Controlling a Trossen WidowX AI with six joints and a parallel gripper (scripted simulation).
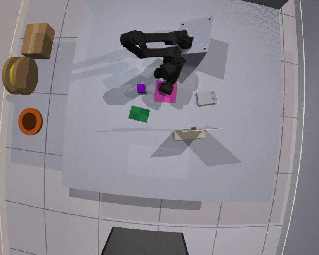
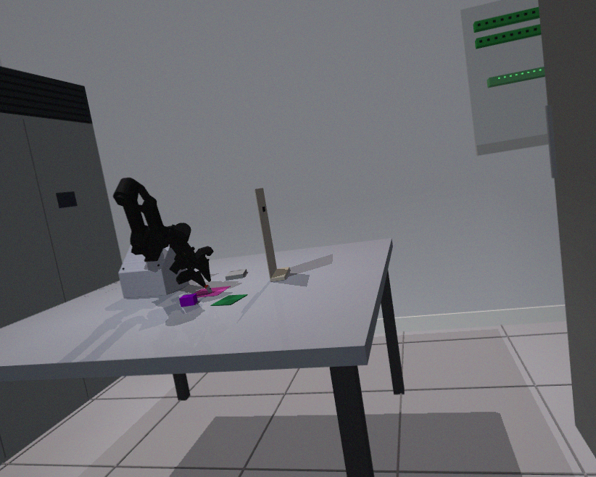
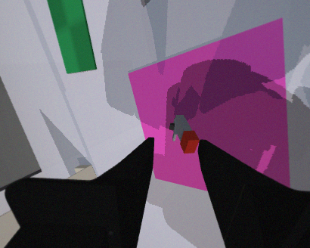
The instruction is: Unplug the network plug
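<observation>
The network plug lies 2 cm below my gripper tip. The rest, counted from my gripper tip: magenta square (3 cm below); green patch (16 cm ahead, 11 cm to the right, 3 cm below); grey block (23 cm to the left, 2 cm below, 2 cm behind).
</observation>
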